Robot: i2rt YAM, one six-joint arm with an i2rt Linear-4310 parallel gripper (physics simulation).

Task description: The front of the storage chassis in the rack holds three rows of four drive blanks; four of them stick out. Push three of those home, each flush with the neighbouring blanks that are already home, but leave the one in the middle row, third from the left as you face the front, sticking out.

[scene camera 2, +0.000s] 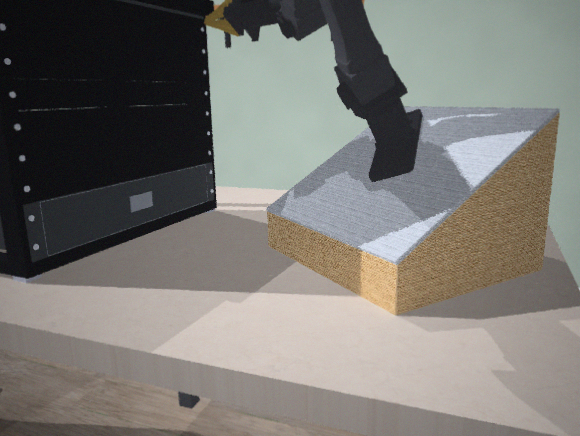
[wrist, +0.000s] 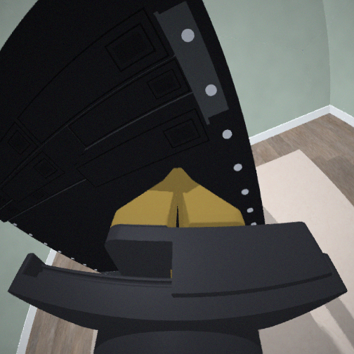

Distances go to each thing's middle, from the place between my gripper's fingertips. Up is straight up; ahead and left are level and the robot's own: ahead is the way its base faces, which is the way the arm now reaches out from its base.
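There is the black rack (scene camera 2: 88, 179), and my hand is 12 cm above it, 18 cm to the right of it and 16 cm short of it.
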